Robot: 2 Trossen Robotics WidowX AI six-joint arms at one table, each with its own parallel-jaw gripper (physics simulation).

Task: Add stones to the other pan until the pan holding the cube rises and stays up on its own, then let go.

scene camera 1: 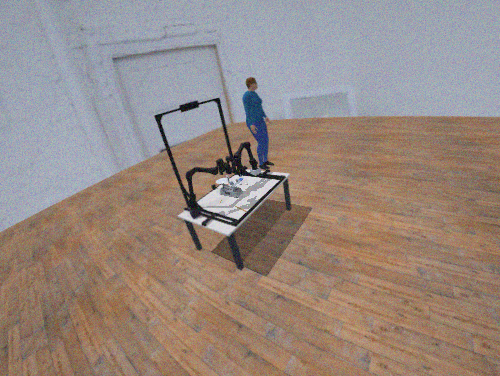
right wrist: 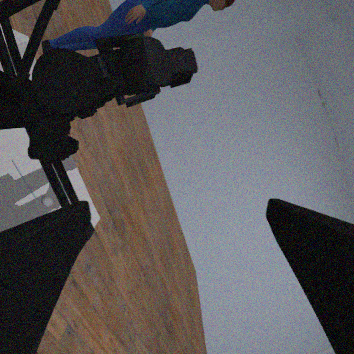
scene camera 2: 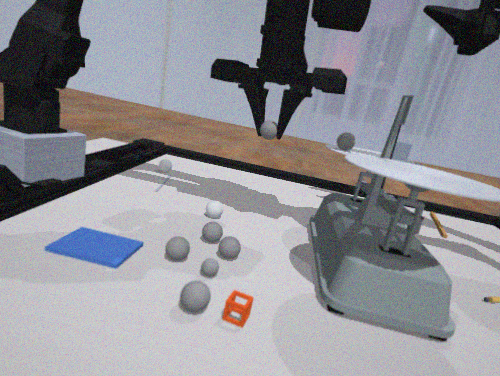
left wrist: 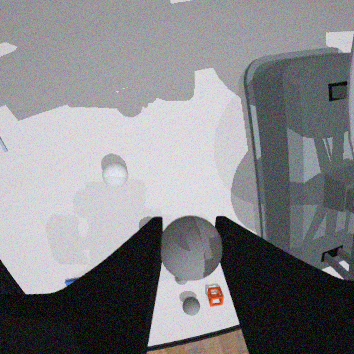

Labels:
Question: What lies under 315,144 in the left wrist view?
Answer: A grey balance scale.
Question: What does my right gripper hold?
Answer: Nothing.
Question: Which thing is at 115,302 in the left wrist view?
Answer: My left gripper.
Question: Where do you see a grey balance scale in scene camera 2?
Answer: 369,264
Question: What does the blue flat pad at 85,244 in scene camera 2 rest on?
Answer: The table.

